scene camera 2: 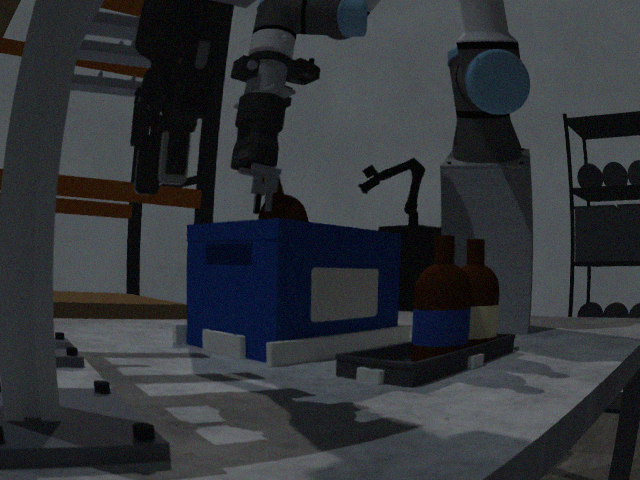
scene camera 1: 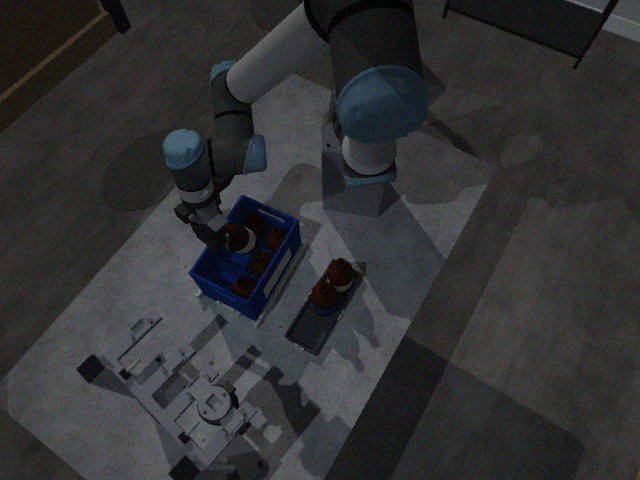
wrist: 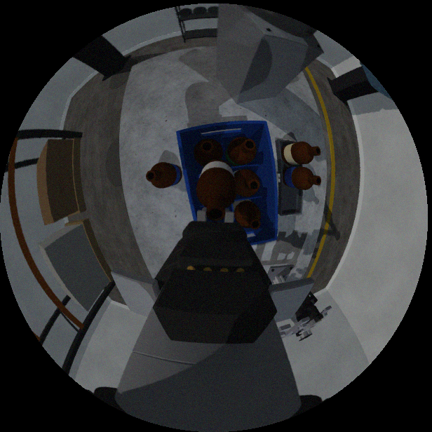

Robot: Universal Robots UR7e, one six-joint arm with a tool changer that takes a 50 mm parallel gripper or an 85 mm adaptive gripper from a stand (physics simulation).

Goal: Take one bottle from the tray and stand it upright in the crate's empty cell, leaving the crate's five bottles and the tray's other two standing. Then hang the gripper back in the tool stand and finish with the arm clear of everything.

Labels:
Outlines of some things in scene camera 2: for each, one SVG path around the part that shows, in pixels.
A cream-labelled bottle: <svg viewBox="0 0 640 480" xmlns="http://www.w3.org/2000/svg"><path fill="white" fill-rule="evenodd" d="M483 239L467 240L467 265L461 268L467 274L471 283L468 347L495 340L497 336L499 282L495 273L484 265L485 240Z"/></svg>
A blue-labelled bottle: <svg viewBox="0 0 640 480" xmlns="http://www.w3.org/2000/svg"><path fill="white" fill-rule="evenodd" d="M455 236L435 236L434 264L426 268L416 282L411 346L412 362L468 348L471 283L467 274L454 264Z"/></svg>

